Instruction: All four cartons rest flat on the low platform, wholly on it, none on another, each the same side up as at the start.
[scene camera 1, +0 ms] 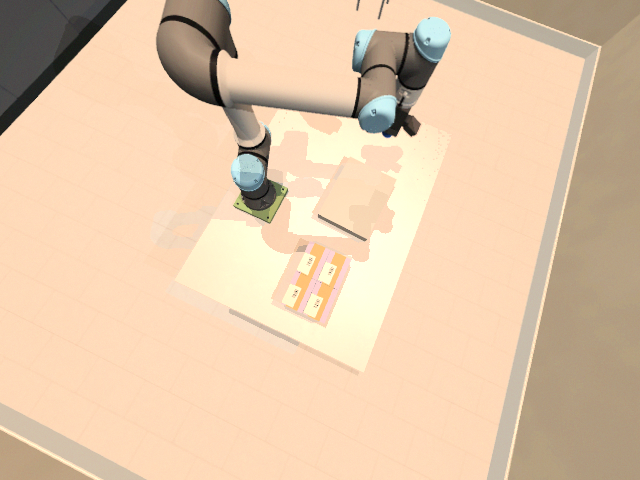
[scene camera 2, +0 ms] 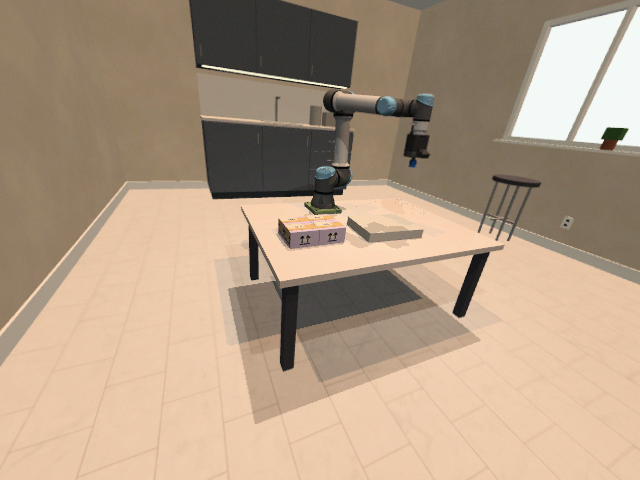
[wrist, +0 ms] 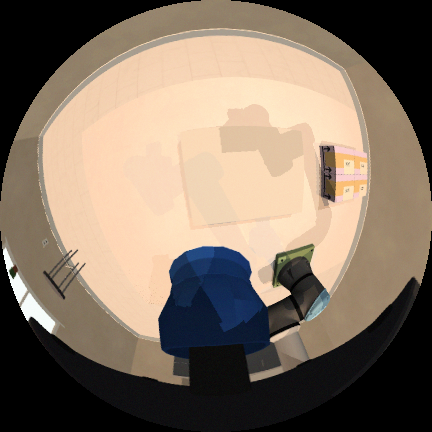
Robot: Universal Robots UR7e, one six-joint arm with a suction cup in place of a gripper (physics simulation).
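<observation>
My suction cup [wrist: 211, 302] is holding nothing. There's a low platform [scene camera 1: 356, 200] resting on the table, and you can see that platform [scene camera 2: 386, 227] from the other scene camera as well.
</observation>
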